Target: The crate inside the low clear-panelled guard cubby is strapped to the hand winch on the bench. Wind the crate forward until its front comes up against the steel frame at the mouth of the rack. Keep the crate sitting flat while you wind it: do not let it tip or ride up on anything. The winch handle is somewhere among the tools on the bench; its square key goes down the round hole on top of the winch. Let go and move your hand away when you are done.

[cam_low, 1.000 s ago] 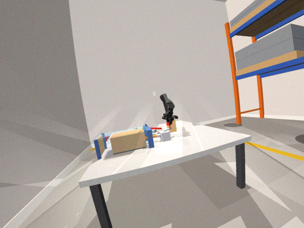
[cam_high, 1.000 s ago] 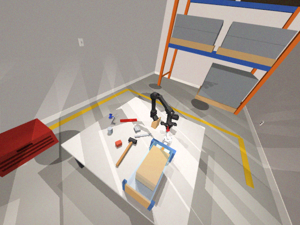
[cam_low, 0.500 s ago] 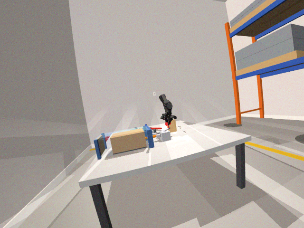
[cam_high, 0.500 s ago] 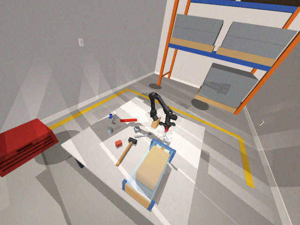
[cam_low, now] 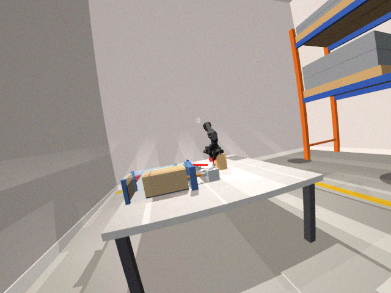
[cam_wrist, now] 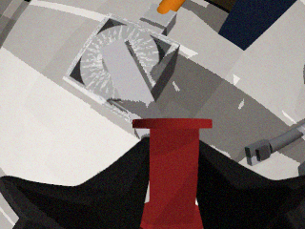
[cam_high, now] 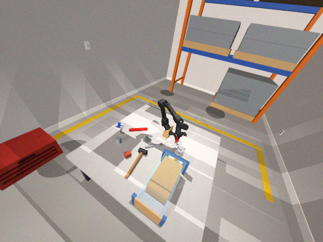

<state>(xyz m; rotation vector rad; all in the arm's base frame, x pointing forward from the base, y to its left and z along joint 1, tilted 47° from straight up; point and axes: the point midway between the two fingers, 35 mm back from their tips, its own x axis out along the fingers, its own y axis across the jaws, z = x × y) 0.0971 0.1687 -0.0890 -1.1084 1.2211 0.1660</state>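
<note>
The frame lies 180 mm ahead of my gripper tip, 110 mm to the left of it and 30 mm below it. Round my gripper tip: grey hand winch (100 mm below, 70 mm to the left, 10 mm ahead); red knob (10 mm to the right, 10 mm behind); red-knobbed winch handle (30 mm to the left, 30 mm below).
</note>
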